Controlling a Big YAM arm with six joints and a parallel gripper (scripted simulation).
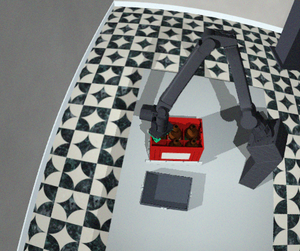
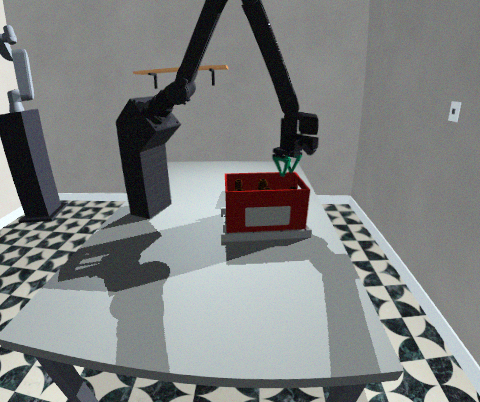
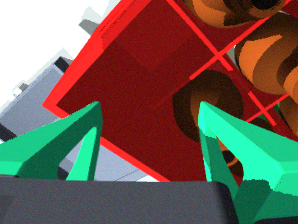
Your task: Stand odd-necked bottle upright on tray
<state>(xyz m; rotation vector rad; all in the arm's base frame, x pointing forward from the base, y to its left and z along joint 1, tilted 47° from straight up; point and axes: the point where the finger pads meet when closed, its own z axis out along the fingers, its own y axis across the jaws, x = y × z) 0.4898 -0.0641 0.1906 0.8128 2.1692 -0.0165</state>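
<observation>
The crate lies 90 mm behind my hand, 40 mm to the right of it and 110 mm below it. Also, from my hand: dark grey tray 30 mm behind, 230 mm to the left, 180 mm below; glass bottle 90 mm behind, 80 mm to the right, 100 mm below.
</observation>
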